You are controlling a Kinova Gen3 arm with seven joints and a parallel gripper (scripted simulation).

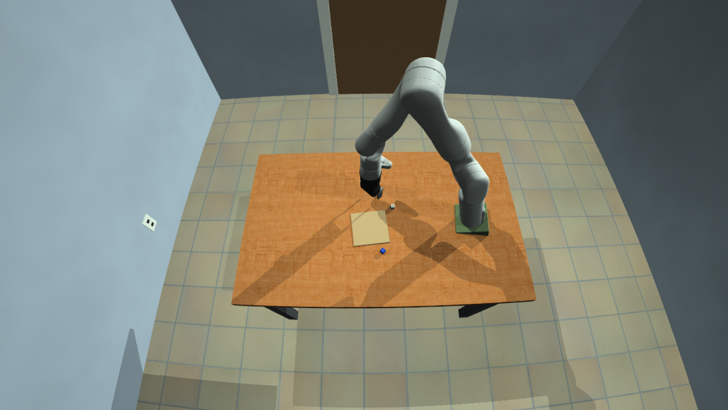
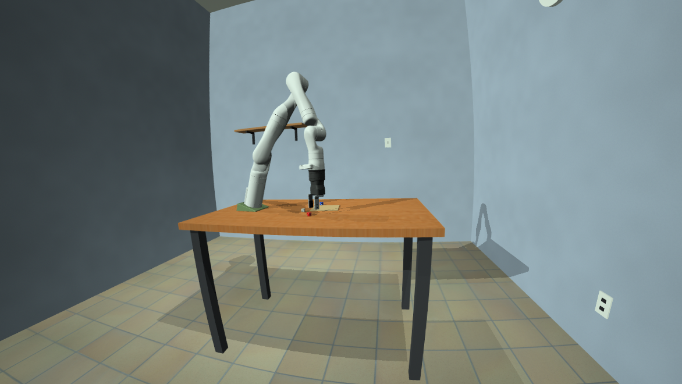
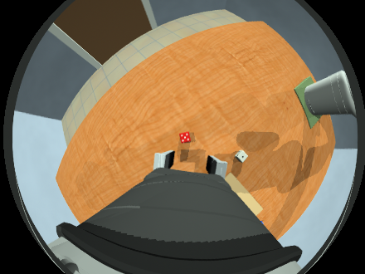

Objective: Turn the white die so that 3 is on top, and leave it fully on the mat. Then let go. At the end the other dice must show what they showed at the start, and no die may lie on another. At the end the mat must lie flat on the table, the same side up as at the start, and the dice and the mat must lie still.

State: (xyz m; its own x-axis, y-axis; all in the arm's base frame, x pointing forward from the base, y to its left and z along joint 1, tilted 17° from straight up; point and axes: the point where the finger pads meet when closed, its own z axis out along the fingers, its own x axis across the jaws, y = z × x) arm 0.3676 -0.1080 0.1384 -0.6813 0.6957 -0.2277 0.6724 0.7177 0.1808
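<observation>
Now: hand 40 mm above the red die, 30 mm to the left of it and 10 mm past it. Also, from my hand: blue die 240 mm to the left, 40 mm below, 30 mm behind; tan mat 140 mm to the left, 40 mm below, 20 mm ahead; white die 70 mm behind, 50 mm to the left, 40 mm below.
</observation>
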